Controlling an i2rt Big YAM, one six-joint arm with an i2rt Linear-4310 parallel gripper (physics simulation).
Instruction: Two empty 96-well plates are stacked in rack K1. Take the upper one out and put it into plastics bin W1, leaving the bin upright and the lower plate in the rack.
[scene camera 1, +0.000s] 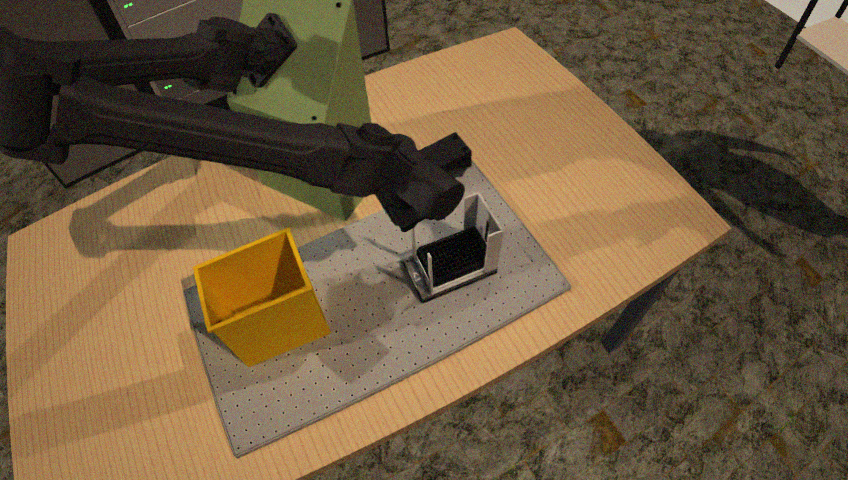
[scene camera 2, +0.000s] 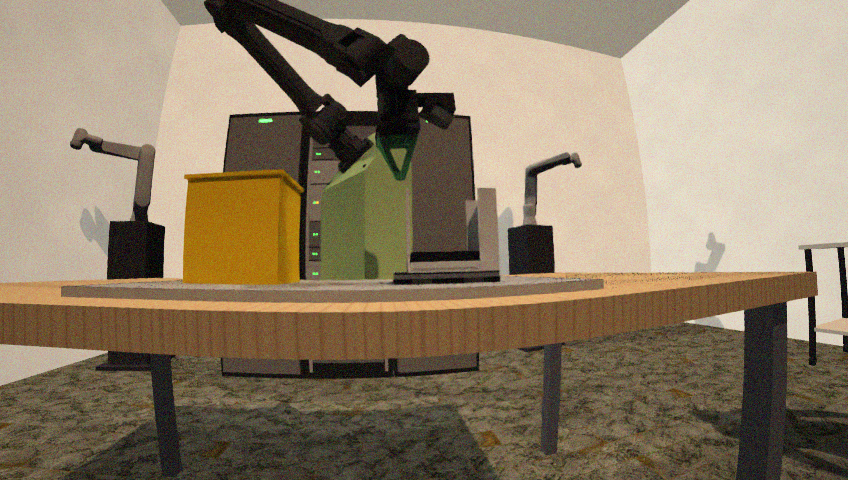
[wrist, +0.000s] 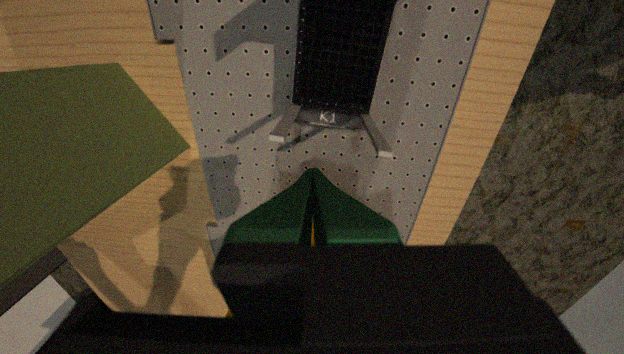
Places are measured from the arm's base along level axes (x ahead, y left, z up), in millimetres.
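Where they show: gripper, between the fingertips: (scene camera 1: 411, 226) (scene camera 2: 400, 180) (wrist: 312, 177); arm's base, origin of its link: (scene camera 1: 267, 50) (scene camera 2: 356, 156).
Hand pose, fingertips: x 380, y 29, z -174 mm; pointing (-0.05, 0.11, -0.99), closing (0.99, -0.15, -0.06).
Things, the pixels of their centre, and the offset from my fingertips.
- Rack K1, middle of its body: (wrist: 341, 54) (scene camera 2: 442, 237) (scene camera 1: 450, 248) 99 mm down, 27 mm ahead, 62 mm left
- black well plate, middle of its body: (wrist: 340, 42) (scene camera 2: 449, 257) (scene camera 1: 455, 255) 130 mm down, 29 mm ahead, 72 mm left
- yellow bin W1, middle of its body: (scene camera 1: 265, 302) (scene camera 2: 245, 231) 80 mm down, 85 mm back, 266 mm right
Rack K1 (scene camera 1: 495, 249) (scene camera 2: 487, 231) (wrist: 378, 137) stands upright on the grey board, with tall pale walls at one end and thin posts at the other. A black well plate (scene camera 1: 452, 258) (scene camera 2: 445, 256) (wrist: 340, 55) lies flat in it; I cannot tell whether another is beneath. The yellow bin W1 (scene camera 1: 285, 333) (scene camera 2: 238, 228) stands upright and open-topped left of the rack; a darker patch shows low inside, too unclear to name. My gripper (scene camera 2: 401, 177) (wrist: 312, 177) is shut and empty, fingers down, above and beside the rack's post end. In scene camera 1 the arm hides its fingers.
The perforated grey board (scene camera 1: 368, 362) (scene camera 2: 333, 291) (wrist: 440, 75) lies on the wooden table (scene camera 1: 595, 178) (scene camera 2: 357, 333) (wrist: 515, 65). A green angular block (scene camera 1: 345, 89) (scene camera 2: 386, 231) (wrist: 75, 150) stands behind the board, between bin and rack in scene camera 2.
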